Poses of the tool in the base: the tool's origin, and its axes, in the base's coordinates. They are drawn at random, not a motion.
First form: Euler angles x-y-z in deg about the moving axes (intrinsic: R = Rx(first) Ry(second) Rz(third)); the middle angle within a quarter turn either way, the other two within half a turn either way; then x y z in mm.
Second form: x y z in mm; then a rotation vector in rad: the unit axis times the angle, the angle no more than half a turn. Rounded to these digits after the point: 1 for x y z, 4 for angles.
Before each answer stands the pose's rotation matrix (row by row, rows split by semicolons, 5 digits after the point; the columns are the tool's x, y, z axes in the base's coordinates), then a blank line. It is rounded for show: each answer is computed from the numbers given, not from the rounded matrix.
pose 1, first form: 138.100, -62.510, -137.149, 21.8, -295.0, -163.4
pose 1, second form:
-0.33841 0.31393 -0.88709; 0.94053 0.14277 -0.30827; 0.02987 -0.93865 -0.34357

21.8, -295.0, -163.4, -1.2089, -1.7585, 1.2016
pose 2, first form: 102.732, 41.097, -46.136, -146.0, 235.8, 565.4
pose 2, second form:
0.52220 0.54333 0.65734; 0.60320 0.30956 -0.73507; -0.60287 0.78036 -0.16609

-146.0, 235.8, 565.4, 1.3363, 1.1112, 0.0528
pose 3, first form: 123.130, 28.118, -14.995, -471.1, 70.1, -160.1
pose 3, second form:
0.85195 0.22820 0.47129; 0.52264 -0.42581 -0.73860; 0.03213 0.87556 -0.48204

-471.1, 70.1, -160.1, 2.0213, 0.5499, 0.3687
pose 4, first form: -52.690, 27.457, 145.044, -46.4, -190.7, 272.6
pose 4, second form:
-0.72727 -0.50841 0.46108; 0.64785 -0.28666 0.70578; -0.22665 0.81200 0.53785

-46.4, -190.7, 272.6, 0.1890, 1.2236, 2.0571
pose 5, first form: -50.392, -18.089, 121.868, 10.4, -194.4, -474.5
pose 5, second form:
-0.50187 -0.80729 -0.31049; 0.41514 -0.53975 0.73235; -0.75881 0.23864 0.60602

10.4, -194.4, -474.5, -0.8408, 0.7635, 2.0818
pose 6, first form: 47.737, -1.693, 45.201, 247.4, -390.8, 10.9
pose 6, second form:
0.70431 -0.70927 -0.02954; 0.46181 0.48940 -0.73974; 0.53914 0.50737 0.67224

247.4, -390.8, 10.9, 0.7768, -0.3542, 0.7295
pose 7, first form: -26.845, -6.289, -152.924, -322.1, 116.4, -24.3
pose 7, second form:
-0.88505 0.45243 -0.10954; -0.45016 -0.77193 0.44886; 0.11852 0.44657 0.88686

-322.1, 116.4, -24.3, -0.0065, -0.6510, -2.5764
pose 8, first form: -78.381, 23.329, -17.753, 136.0, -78.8, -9.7
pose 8, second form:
0.87452 0.27999 0.39601; -0.43083 0.07354 0.89943; 0.22271 -0.95718 0.18494

136.0, -78.8, -9.7, -1.3995, 0.1306, -0.5358
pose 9, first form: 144.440, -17.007, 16.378, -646.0, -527.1, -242.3
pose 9, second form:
0.91747 -0.26964 -0.29249; -0.39258 -0.73253 -0.55612; -0.06430 0.62505 -0.77793

-646.0, -527.1, -242.3, 2.4344, -0.4703, -0.2534
